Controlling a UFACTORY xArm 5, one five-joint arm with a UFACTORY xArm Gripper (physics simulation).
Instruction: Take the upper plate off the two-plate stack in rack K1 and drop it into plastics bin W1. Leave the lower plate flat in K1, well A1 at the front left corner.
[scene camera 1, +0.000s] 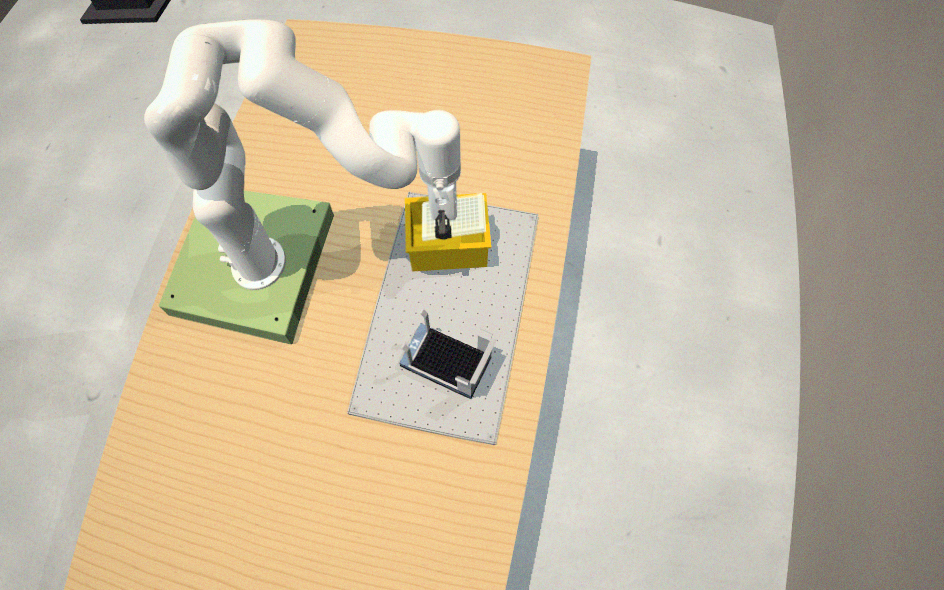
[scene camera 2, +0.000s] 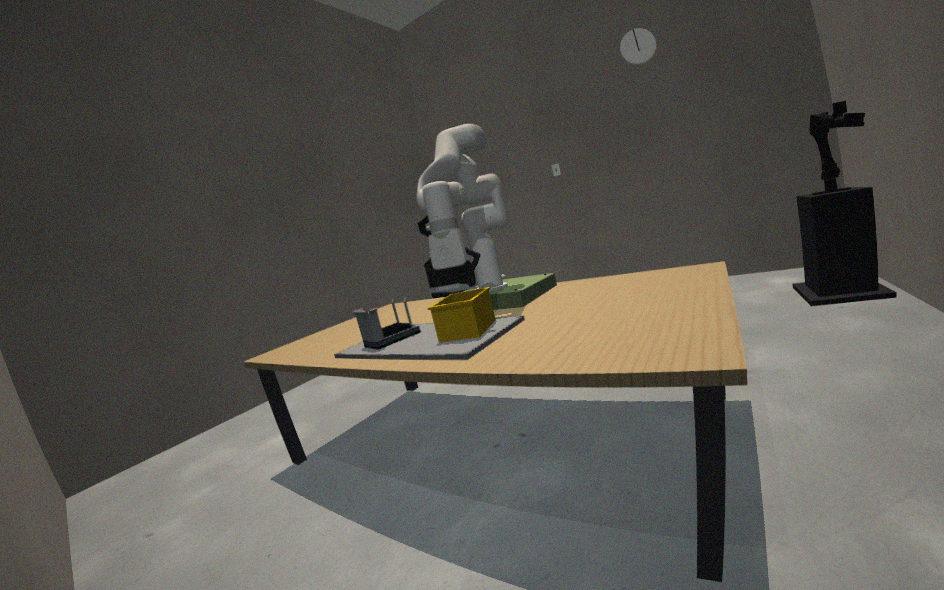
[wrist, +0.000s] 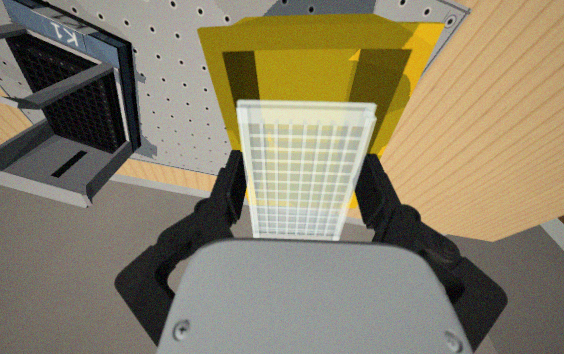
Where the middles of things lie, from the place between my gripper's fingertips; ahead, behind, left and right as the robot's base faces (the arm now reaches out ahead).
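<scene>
There's a black gridded plate (scene camera 1: 440, 355) that's 26 cm to the right of my hand, 6 cm ahead of it and 9 cm below it, and then the pale gridded plate (scene camera 1: 470, 219) is 2 cm ahead of my hand.
</scene>
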